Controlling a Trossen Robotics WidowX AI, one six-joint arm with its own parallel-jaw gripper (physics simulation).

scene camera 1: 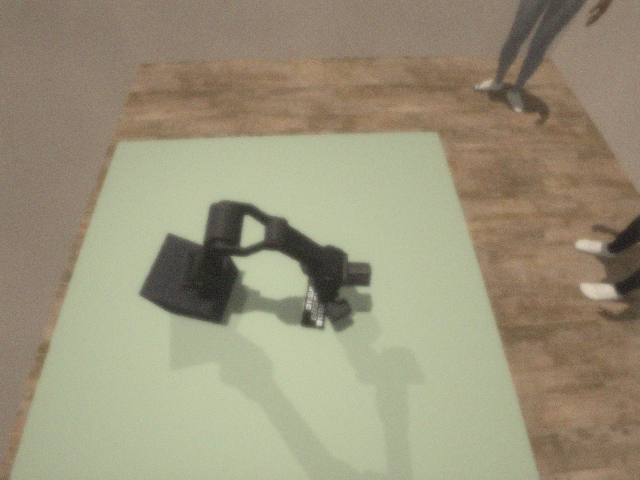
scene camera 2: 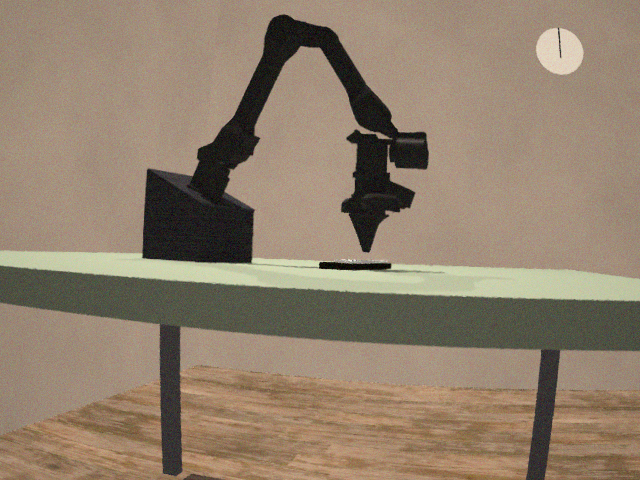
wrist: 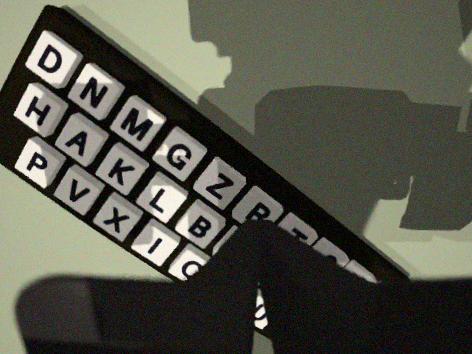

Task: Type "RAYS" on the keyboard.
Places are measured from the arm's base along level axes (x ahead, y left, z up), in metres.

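Where they show: gripper, fingertip midpoint: (scene camera 1: 322, 295) (scene camera 2: 365, 252) (wrist: 256, 232); arm's base, link origin: (scene camera 1: 192, 277) (scene camera 2: 204, 191).
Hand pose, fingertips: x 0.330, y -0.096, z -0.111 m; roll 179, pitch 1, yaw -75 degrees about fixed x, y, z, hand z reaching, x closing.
Each offset is from my fingertips to the top centre of the thing.
The black keyboard {dx -0.014, dy +0.014, dz -0.015 m} (scene camera 1: 312, 321) (scene camera 2: 354, 265) (wrist: 127, 82) lies flat on the table with white letter keys, slanting down to the right in the wrist view. My gripper (scene camera 2: 366, 250) (wrist: 256, 232) is shut and empty, pointing down, with its tips a small gap above the keys. In the wrist view the tips cover the lower edge of the R key {dx +0.000, dy -0.001, dz -0.015 m} (wrist: 256, 206). The A key {dx +0.009, dy +0.070, dz -0.015 m} (wrist: 76, 140) shows fully at the left. The S key {dx -0.014, dy -0.036, dz -0.015 m} (wrist: 329, 253) is partly hidden by the fingers. The Y key is hidden behind them.
The arm's dark base block (scene camera 1: 168, 273) (scene camera 2: 196, 227) stands on the pale green table (scene camera 1: 155, 413) (scene camera 2: 310, 315), left of the keyboard. The legs of two people show beyond the table in scene camera 1. A round clock (scene camera 2: 559, 51) hangs on the wall. The arm's shadow falls across the keyboard.
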